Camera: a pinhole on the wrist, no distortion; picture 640 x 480 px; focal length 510.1 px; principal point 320.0 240.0 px. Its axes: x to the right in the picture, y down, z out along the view. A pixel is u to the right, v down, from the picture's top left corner.
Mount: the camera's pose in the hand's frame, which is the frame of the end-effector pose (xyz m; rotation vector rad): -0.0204 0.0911 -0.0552 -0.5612 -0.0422 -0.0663
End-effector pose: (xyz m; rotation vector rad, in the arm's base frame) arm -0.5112 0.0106 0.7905 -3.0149 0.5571 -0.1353
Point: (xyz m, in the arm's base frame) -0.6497 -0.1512 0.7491
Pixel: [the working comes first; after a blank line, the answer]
In the camera's frame: -0.0546 0.0517 0.1232

94 454
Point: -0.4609 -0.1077 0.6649
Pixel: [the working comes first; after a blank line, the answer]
In the camera's frame: 0.1099 -0.0768 0.1553

outside the picture
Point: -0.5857 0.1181 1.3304
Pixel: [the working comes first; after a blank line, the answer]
In the camera's frame: -0.0650 0.0733 -0.5202

behind the camera
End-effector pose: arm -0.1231 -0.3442 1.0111 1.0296 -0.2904 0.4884
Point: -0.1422 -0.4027 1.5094
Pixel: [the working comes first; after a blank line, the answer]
In the camera's frame: 0.2206 0.0540 0.4335

580 304
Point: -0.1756 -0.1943 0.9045
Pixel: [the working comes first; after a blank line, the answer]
In the camera's frame: -0.0384 -0.0027 -0.1498

behind the camera
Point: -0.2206 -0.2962 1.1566
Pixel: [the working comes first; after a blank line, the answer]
In the camera's frame: 0.0150 0.0302 0.1186

385 370
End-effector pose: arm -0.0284 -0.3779 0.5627 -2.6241 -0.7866 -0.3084
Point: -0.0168 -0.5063 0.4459
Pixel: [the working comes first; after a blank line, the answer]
In the camera's frame: -0.0644 -0.0211 0.1189

44 150
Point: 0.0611 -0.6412 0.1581
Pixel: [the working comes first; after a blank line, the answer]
In the camera's frame: -0.1548 0.0571 0.4235

134 309
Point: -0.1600 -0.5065 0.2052
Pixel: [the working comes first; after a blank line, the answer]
In the camera's frame: -0.2441 -0.1512 0.2898

outside the picture
